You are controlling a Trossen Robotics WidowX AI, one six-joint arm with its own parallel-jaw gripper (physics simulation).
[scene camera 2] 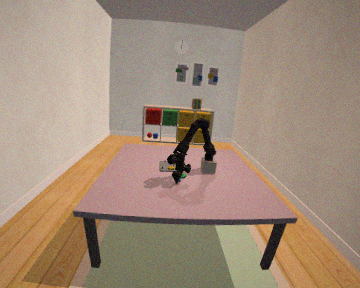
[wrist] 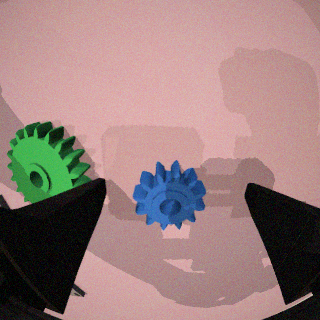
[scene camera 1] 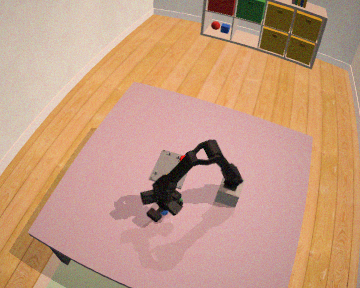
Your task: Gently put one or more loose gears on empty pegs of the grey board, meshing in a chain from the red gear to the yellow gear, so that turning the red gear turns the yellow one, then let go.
My gripper is open, holding nothing. Also in view: a blue gear. A green gear rests on the table.
